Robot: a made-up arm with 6 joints. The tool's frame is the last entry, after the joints. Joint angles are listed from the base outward.
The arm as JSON. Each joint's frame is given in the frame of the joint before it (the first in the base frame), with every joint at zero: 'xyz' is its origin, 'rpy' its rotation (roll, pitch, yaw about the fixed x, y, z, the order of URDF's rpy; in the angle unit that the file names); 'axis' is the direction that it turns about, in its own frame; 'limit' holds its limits. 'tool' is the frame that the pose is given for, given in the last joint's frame.
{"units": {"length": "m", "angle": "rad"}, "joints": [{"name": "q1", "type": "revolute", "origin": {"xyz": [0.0, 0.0, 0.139], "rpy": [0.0, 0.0, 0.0]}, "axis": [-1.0, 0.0, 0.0], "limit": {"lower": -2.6, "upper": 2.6}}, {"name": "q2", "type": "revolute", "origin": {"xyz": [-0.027, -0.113, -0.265], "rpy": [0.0, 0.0, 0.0]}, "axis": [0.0, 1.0, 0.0], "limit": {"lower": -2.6, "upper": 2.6}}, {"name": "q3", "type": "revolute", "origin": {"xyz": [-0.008, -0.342, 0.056], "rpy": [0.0, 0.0, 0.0]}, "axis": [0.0, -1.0, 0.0], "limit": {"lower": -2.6, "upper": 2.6}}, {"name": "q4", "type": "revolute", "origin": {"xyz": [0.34, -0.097, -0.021], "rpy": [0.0, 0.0, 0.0]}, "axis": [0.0, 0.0, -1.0], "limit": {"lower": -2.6, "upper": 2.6}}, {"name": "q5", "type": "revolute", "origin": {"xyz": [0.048, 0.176, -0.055], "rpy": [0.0, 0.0, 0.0]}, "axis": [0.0, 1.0, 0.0], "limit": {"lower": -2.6, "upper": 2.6}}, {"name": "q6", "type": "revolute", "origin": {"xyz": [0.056, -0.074, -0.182], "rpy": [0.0, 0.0, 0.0]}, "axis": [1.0, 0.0, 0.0], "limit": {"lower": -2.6, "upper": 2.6}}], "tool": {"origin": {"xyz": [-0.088, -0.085, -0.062], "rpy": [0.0, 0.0, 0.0]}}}
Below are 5 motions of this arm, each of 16 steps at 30 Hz.
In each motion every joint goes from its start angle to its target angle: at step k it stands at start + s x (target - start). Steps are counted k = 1, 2, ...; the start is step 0. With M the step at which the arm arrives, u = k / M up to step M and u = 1 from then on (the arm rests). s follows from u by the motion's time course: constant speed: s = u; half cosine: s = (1 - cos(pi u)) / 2; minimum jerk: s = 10 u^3 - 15 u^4 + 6 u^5.
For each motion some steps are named. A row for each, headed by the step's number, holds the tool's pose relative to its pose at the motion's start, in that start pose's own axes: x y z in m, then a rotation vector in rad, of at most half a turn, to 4 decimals.
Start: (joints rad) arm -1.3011 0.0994 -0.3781 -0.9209 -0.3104 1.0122
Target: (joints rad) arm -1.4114 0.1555 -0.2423 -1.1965 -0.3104 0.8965
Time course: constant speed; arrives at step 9
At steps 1, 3, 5, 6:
1: 0.0059 -0.0017 -0.0037 -0.0024 0.0218 0.0304
3: 0.0177 -0.0052 -0.0110 -0.0085 0.0642 0.0922
5: 0.0293 -0.0086 -0.0179 -0.0161 0.1050 0.1551
6: 0.0351 -0.0103 -0.0212 -0.0205 0.1249 0.1870

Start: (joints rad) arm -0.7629 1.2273 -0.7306 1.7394 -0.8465 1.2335
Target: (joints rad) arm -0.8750 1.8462 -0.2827 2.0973 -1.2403 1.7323
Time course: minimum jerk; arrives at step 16
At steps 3, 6, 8, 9, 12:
3: 0.0043 0.0007 -0.0003 0.0098 -0.0093 0.0208
6: 0.0244 0.0063 -0.0002 0.0551 -0.0440 0.1232
8: 0.0437 0.0158 0.0020 0.0993 -0.0633 0.2327
9: 0.0533 0.0222 0.0039 0.1215 -0.0671 0.2916
12: 0.0742 0.0421 0.0100 0.1732 -0.0585 0.4386

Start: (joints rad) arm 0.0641 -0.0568 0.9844 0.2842 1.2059 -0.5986
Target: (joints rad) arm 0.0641 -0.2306 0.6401 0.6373 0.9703 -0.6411
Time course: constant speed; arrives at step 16
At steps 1, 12, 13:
1: 0.0038 0.0034 -0.0005 0.0168 0.0024 -0.0116
12: 0.0468 0.0364 -0.0081 0.1831 0.0459 -0.1662
13: 0.0508 0.0390 -0.0090 0.1964 0.0514 -0.1826

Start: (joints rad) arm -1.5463 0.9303 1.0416 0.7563 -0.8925 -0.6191
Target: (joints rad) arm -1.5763 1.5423 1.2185 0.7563 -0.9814 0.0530
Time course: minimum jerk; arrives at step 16
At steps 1, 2, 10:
1: -0.0005 0.0002 -0.0004 0.0011 0.0002 0.0007
2: -0.0035 0.0011 -0.0027 0.0080 0.0013 0.0051
10: -0.1733 0.0310 -0.1107 0.3650 0.1092 0.2165

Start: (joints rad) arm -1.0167 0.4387 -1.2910 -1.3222 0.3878 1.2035
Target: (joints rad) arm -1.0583 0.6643 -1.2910 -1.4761 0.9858 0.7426
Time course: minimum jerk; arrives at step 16
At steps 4, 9, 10, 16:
4: -0.0181 -0.0023 0.0009 -0.0353 0.0515 -0.0525
9: -0.0993 0.0001 0.0275 -0.2302 0.3488 -0.2653
10: -0.1135 0.0031 0.0375 -0.2751 0.4199 -0.2996
16: -0.1427 0.0137 0.0684 -0.3926 0.6095 -0.3684

